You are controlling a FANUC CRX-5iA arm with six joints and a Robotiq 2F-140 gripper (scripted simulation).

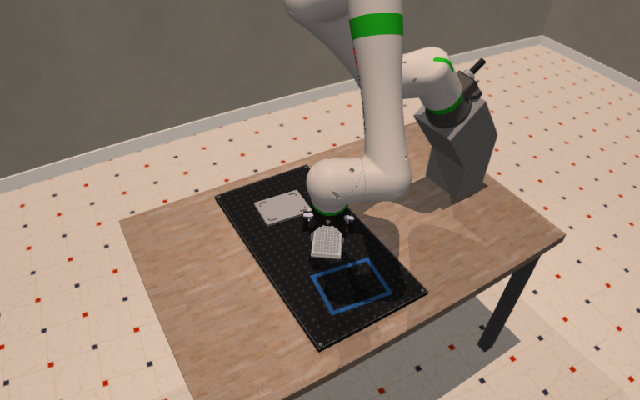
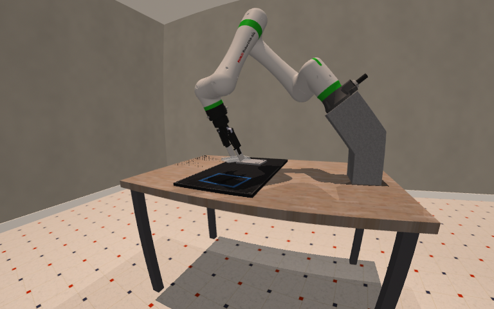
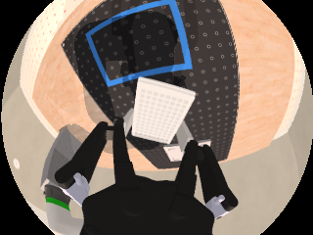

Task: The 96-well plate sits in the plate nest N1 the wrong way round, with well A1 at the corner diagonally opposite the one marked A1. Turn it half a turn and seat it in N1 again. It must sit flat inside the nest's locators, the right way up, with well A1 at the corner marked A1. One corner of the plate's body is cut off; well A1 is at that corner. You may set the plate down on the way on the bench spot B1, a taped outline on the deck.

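Right now my hand is 2 cm short of the grey plate nest N1, 26 cm to the left of it and 9 cm above it. From my hand the other things lie so: white 96-well plate 3 cm below.
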